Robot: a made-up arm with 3 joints. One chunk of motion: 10 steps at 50 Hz.
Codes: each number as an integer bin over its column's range. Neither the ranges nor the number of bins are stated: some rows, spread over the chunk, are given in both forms.
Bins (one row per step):
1: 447 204 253
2: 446 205 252
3: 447 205 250
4: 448 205 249
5: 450 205 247
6: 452 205 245
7: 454 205 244
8: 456 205 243
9: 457 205 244
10: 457 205 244
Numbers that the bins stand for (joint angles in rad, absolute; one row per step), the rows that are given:
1: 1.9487 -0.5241 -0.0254
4: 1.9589 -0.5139 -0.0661
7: 2.0200 -0.5139 -0.1170
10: 2.0505 -0.5139 -0.1170
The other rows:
2: 1.9386 -0.5139 -0.0356
3: 1.9487 -0.5139 -0.0560
5: 1.9793 -0.5139 -0.0865
6: 1.9996 -0.5139 -0.1068
8: 2.0403 -0.5139 -0.1272
9: 2.0505 -0.5139 -0.1170

